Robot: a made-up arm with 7 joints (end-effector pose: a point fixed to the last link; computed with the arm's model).
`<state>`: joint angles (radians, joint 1 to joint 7).
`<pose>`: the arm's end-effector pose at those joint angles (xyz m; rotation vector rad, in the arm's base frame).
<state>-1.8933 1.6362 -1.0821 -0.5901 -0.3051 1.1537 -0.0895</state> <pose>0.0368 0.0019 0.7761 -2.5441 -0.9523 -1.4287</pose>
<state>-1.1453 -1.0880 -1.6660 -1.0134 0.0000 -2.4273 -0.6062</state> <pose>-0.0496 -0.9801 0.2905 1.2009 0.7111 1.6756</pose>
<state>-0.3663 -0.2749 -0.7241 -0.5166 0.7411 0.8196 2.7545</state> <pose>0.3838 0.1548 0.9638 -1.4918 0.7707 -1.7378</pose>
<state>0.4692 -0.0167 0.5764 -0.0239 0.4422 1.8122 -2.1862</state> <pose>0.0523 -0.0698 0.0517 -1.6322 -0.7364 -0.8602</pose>
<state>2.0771 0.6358 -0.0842 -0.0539 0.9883 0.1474 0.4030</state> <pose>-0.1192 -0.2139 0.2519 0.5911 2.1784 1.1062</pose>
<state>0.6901 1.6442 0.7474 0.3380 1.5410 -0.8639 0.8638</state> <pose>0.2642 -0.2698 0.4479 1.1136 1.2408 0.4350</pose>
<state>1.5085 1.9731 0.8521 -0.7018 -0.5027 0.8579 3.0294</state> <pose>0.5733 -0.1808 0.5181 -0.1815 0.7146 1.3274</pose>
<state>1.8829 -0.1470 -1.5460 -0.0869 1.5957 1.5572 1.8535</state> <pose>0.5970 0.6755 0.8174 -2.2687 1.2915 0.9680</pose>
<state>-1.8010 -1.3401 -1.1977 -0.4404 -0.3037 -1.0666 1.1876</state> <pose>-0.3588 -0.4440 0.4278 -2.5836 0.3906 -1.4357</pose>
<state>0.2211 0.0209 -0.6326 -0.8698 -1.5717 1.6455 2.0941</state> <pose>0.6678 -0.3223 0.7839 -0.1420 0.8854 1.1760</pose>
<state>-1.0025 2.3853 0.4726 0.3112 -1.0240 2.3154 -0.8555</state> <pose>-0.0166 -0.0041 0.8282 2.4215 -0.2476 -0.1669</pose>
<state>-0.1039 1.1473 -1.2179 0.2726 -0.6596 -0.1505 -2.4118</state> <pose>-0.2650 0.3543 0.5599 -2.1128 -0.9085 -1.2954</pose>
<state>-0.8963 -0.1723 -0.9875 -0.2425 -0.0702 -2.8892 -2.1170</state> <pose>0.3934 -0.5150 1.2237 -0.8287 0.7340 1.6905</pose>
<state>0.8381 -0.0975 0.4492 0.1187 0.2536 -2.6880 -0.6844</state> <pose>0.5144 -0.0893 -0.0585 0.2214 -2.0716 0.0366</pose>
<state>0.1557 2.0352 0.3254 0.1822 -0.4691 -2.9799 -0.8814</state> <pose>0.3934 0.0787 0.9718 0.6781 1.6469 -1.2534</pose>
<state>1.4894 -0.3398 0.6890 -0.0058 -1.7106 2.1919 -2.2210</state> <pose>0.3566 -0.2338 0.1499 0.1631 -2.0730 1.5321</pose>
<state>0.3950 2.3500 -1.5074 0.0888 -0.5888 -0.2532 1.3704</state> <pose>0.0791 -0.0526 0.1116 -0.4301 0.1743 1.7422</pose>
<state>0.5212 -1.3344 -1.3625 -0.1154 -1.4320 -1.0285 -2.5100</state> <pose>1.0870 -0.1818 0.6054 -1.5083 1.2124 1.7618</pose>
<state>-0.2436 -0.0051 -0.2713 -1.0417 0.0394 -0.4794 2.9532</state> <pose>0.4820 0.2384 0.6281 2.5587 -0.8653 0.1249</pose>
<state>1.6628 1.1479 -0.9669 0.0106 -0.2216 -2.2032 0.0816</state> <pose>-0.0058 0.2730 0.9790 -1.5178 2.0246 0.4042</pose>
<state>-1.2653 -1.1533 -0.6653 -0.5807 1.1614 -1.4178 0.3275</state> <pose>0.1935 -0.5301 0.4574 1.7384 0.2464 2.0718</pose>
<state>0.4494 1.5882 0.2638 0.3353 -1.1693 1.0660 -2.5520</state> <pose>0.3660 -0.2092 0.3341 1.1739 1.2219 0.9733</pose>
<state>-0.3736 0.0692 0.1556 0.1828 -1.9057 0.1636 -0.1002</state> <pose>0.2929 -0.0739 0.7852 -1.4585 0.6076 -0.5746</pose>
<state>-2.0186 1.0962 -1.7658 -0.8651 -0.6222 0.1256 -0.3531</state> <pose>0.1654 0.2650 0.5291 -0.6799 -1.5699 -2.4645</pose>
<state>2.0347 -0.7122 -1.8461 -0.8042 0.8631 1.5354 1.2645</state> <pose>0.4172 0.6036 -0.0636 1.9806 -0.4886 -0.0136</pose>
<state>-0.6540 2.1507 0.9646 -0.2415 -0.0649 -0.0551 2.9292</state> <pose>0.2714 -0.5939 0.5912 0.2333 -1.6450 0.4072</pose>
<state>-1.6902 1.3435 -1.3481 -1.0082 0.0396 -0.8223 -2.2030</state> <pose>0.3980 0.4879 0.9005 -0.7687 0.9945 -2.6741</pose>
